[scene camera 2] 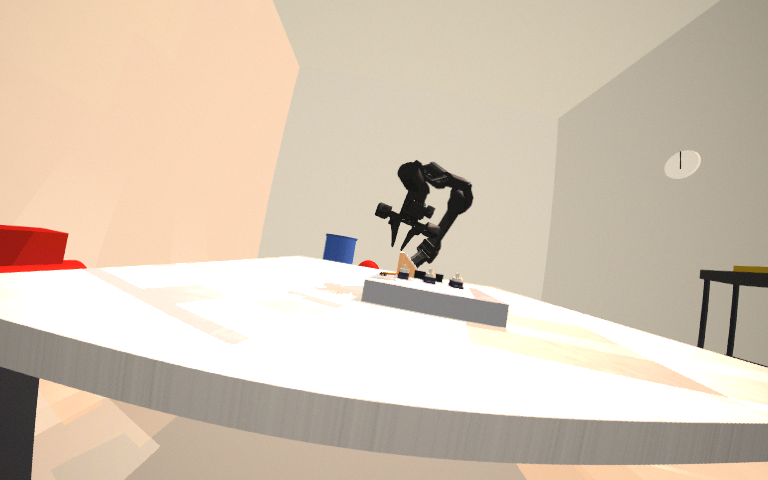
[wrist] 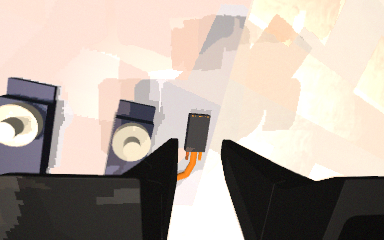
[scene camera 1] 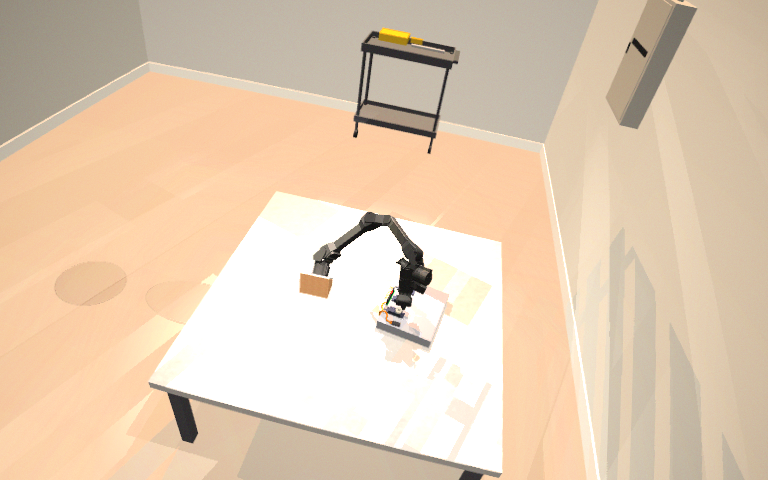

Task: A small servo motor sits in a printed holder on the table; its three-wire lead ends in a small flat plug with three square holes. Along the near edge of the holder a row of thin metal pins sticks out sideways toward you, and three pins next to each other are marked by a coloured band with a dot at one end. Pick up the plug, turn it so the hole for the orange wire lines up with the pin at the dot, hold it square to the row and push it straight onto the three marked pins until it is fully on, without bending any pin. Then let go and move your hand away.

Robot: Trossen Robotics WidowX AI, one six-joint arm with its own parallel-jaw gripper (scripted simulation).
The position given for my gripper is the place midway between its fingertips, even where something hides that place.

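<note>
My gripper [scene camera 2: 396,248] is in sight, and the wrist view has it too, with the gripper [wrist: 199,147] showing there. A printed holder [scene camera 1: 420,321] is also part of what I can see; from the wrist I find the holder [wrist: 181,64] as well.
</note>
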